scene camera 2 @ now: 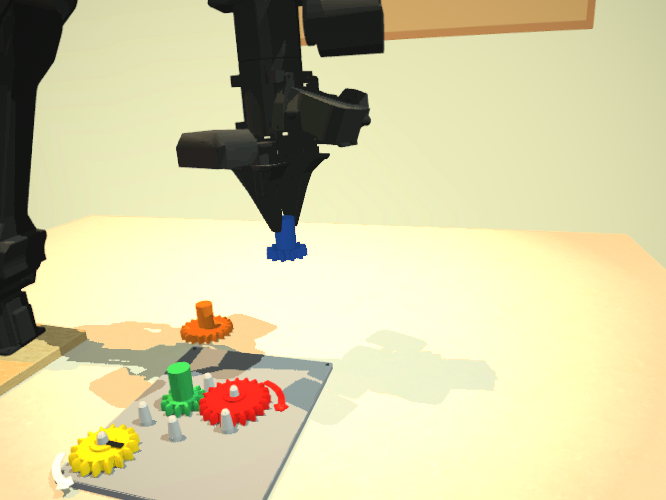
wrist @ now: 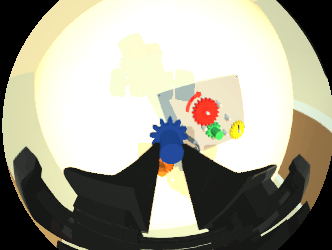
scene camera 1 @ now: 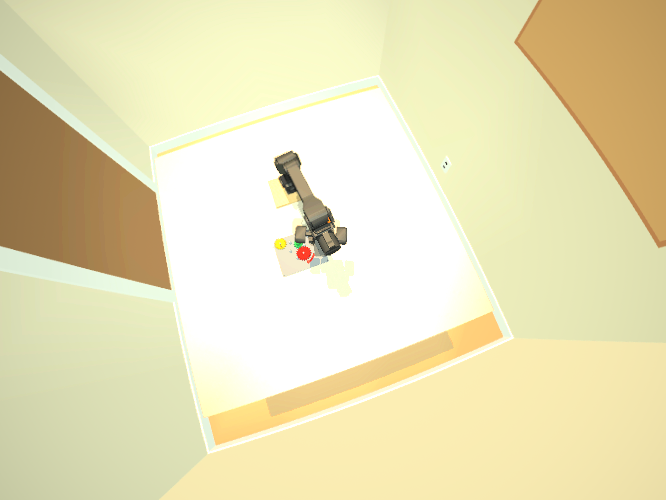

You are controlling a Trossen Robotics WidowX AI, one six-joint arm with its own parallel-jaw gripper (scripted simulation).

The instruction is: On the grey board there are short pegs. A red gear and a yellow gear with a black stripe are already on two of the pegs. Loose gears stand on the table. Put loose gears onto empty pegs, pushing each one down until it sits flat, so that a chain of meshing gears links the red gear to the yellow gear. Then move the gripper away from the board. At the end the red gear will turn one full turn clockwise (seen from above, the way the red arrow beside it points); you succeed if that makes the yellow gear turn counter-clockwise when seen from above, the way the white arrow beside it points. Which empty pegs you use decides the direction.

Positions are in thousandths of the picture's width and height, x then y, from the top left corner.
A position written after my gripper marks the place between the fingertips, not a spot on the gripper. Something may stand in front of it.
Note:
My gripper (scene camera 2: 427, 459) holds a blue gear (scene camera 2: 430, 497). Also in view: an orange gear (scene camera 2: 312, 657), a green gear (scene camera 2: 276, 797) and a red gear (scene camera 2: 382, 797).
The blue gear also shows in the wrist view (wrist: 517, 550). My gripper also shows in the wrist view (wrist: 514, 590).

